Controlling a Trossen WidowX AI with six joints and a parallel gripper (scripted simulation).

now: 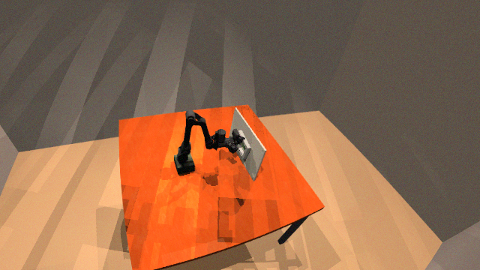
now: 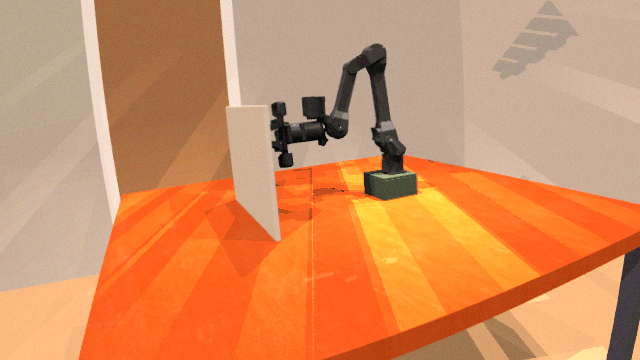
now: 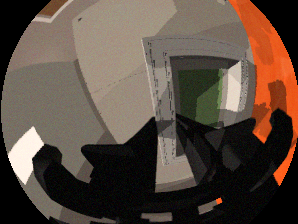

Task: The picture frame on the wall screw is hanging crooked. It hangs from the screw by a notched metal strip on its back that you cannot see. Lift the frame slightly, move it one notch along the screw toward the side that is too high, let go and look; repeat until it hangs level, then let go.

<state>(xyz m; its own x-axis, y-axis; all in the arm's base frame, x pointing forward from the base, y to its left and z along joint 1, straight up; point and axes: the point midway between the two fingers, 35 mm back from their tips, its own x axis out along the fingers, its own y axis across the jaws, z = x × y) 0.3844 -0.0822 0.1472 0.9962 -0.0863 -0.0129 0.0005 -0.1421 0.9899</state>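
The picture frame lies 10 mm ahead of my gripper tip and 50 mm below it. The rest, counted from my gripper tip: wall panel: 20 mm ahead, 20 mm to the left, 60 mm below.
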